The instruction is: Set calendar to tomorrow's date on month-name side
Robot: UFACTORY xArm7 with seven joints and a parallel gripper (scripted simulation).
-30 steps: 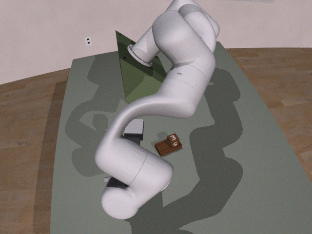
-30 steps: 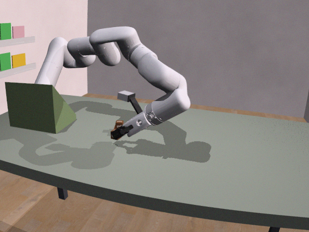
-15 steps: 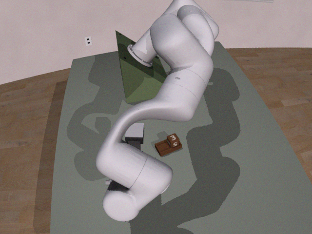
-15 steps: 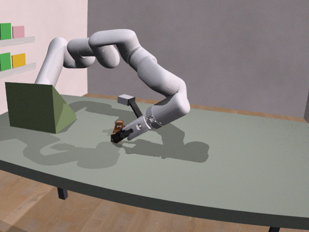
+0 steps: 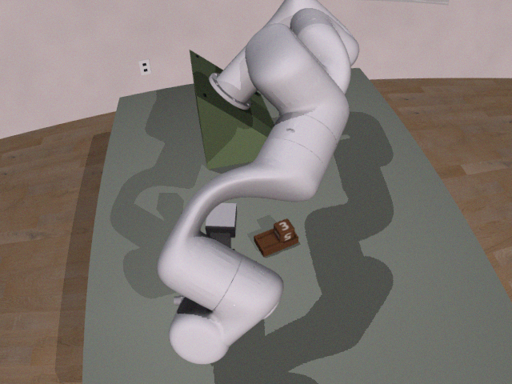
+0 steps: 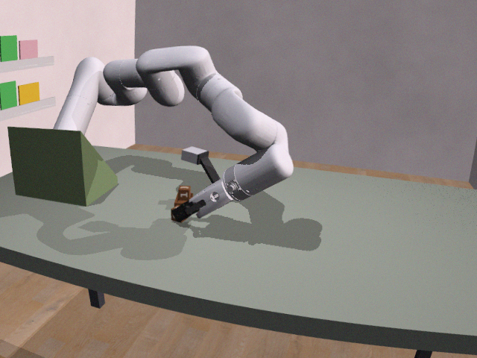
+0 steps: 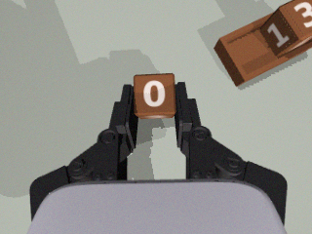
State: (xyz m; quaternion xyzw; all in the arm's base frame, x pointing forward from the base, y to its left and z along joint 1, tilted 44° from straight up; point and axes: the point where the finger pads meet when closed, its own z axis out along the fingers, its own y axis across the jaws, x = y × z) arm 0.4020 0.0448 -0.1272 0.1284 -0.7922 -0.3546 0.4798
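My hand is 2 cm past the brown cube and 1 cm above it. From my hand the other things lie so: tray: 5 cm behind, 11 cm to the left, 2 cm below.
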